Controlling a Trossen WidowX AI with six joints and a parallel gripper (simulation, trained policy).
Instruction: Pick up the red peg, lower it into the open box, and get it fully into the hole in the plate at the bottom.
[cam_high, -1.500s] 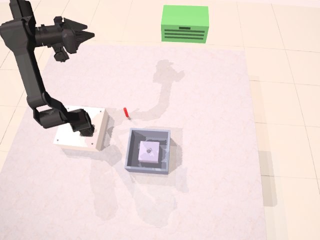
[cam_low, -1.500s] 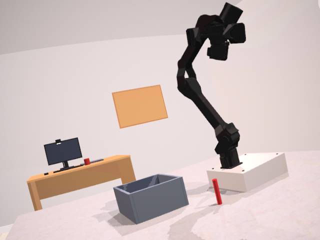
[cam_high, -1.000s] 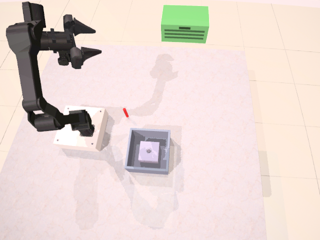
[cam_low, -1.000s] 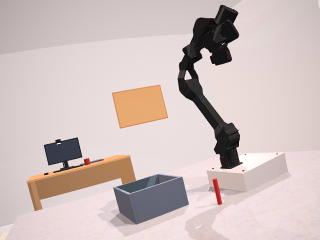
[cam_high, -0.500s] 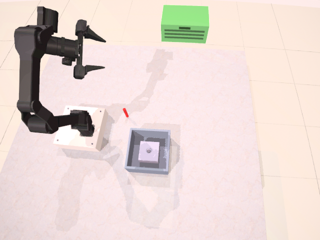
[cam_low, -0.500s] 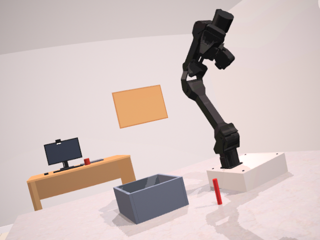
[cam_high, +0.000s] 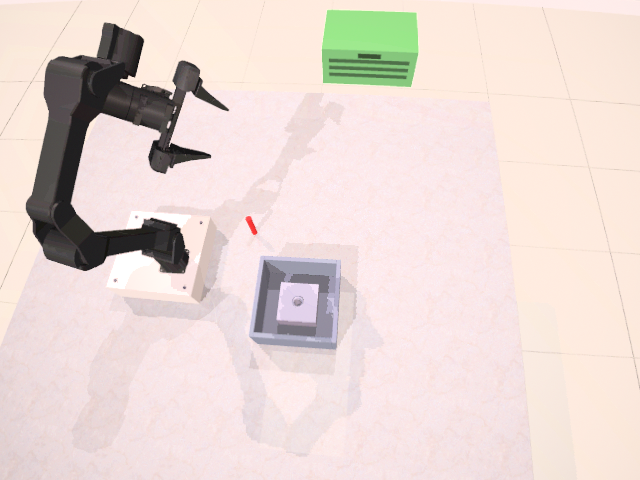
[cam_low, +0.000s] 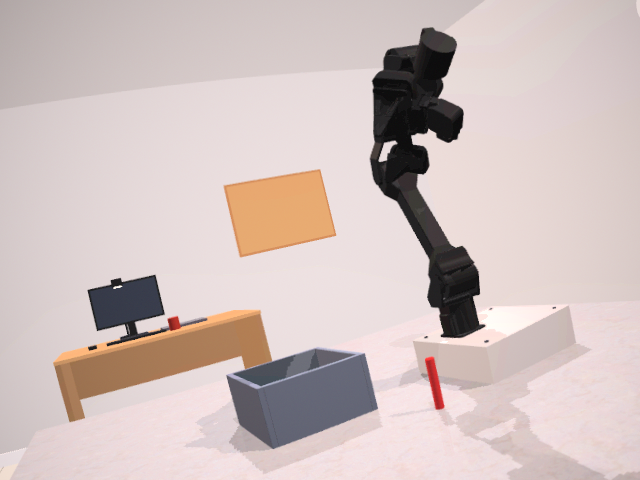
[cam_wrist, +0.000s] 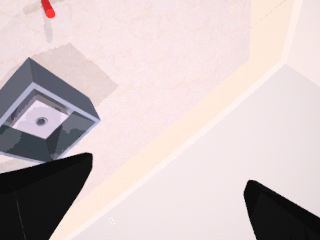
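Now: gripper tip 1 cm past the red peg, 1 cm to the left of it and 34 cm above it. Round my gripper tip: grey box 13 cm ahead, 22 cm to the right, 36 cm below; then pale plate 13 cm ahead, 22 cm to the right, 34 cm below.
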